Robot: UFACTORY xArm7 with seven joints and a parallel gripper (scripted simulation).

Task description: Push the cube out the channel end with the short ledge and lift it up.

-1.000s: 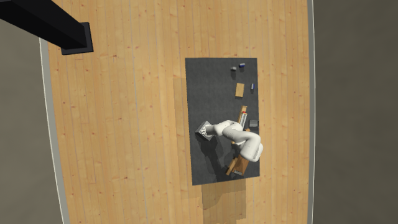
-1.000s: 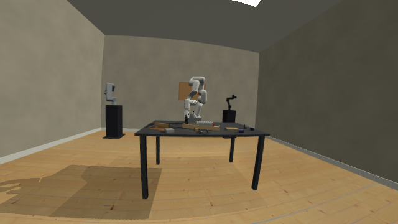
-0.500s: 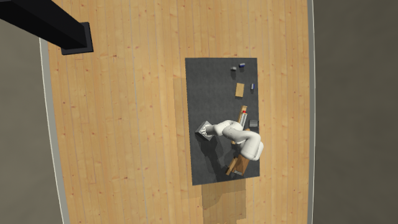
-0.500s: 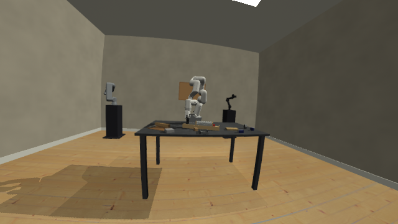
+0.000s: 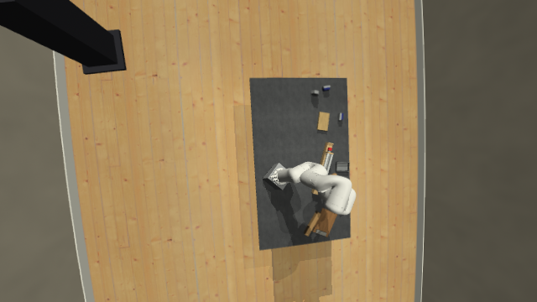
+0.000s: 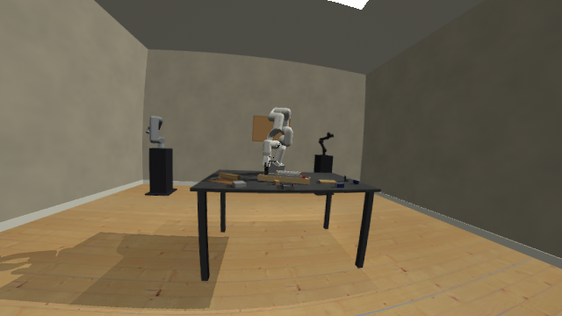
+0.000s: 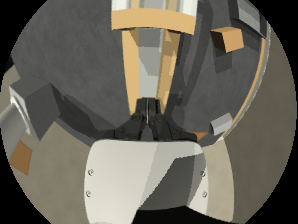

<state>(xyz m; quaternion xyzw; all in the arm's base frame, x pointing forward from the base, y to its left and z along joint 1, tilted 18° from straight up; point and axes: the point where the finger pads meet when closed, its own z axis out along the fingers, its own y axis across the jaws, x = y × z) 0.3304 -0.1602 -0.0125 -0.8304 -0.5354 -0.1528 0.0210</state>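
Right now my hand is 300 mm to the right of the red cube, 130 mm short of it and 10 mm above it. Round my hand: small wooden block (160 mm ahead, 60 mm to the left, 50 mm below); wooden channel (180 mm to the left, 80 mm ahead, 10 mm below); grey tray (250 mm ahead, 130 mm to the left, 60 mm below).
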